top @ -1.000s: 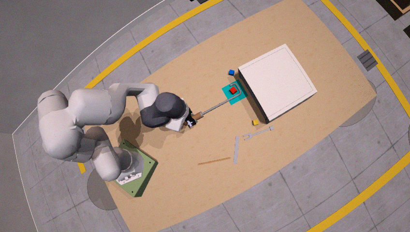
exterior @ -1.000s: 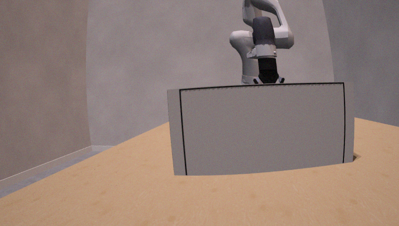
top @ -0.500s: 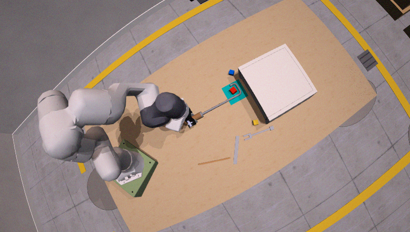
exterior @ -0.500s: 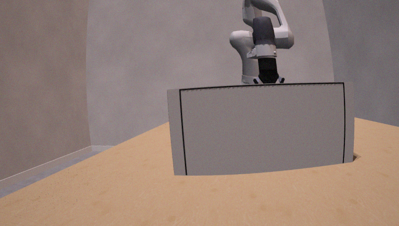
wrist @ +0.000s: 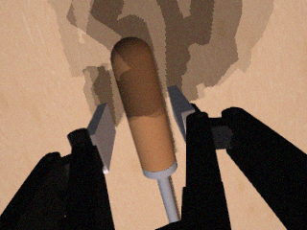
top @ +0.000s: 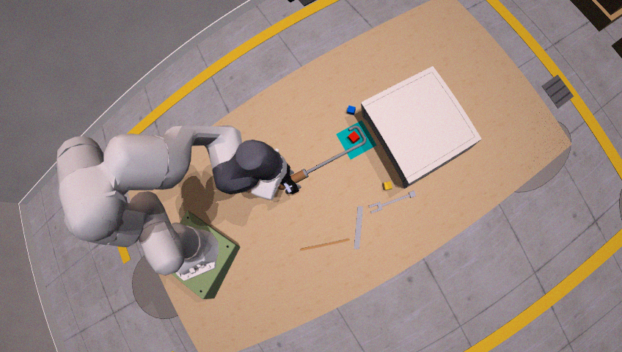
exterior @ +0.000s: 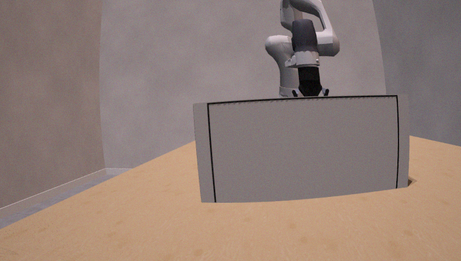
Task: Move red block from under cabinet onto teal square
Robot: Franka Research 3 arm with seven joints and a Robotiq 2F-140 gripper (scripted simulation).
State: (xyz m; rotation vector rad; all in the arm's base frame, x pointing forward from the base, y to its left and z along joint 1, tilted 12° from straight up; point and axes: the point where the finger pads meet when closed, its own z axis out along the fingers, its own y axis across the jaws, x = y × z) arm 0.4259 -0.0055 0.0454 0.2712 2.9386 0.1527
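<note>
My hand is 130 mm short of the hook tool, 20 mm above it and 10 mm to the right of it. From my hand the other things lie so: red block (260 mm ahead, 20 mm below, 10 mm to the right); then teal square (270 mm ahead, 40 mm below, 20 mm to the right); then thin wooden stick (250 mm to the right, 50 mm behind, 30 mm below).
</note>
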